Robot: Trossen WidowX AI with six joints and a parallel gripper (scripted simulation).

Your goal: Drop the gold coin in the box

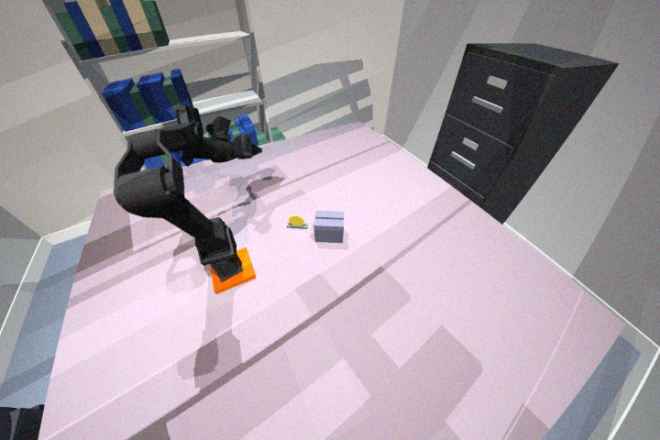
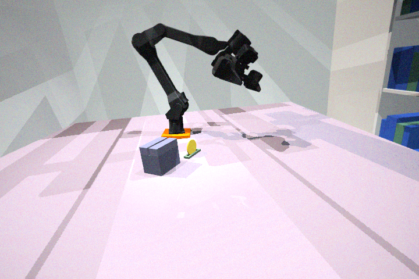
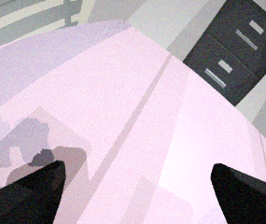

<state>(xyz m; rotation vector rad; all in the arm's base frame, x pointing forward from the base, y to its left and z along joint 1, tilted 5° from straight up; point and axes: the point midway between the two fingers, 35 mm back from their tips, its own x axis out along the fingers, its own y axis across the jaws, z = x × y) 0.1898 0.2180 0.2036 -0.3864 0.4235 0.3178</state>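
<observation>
My gripper tip is 2 cm short of the gold coin, 21 cm to the left of it and 16 cm above it.
</observation>
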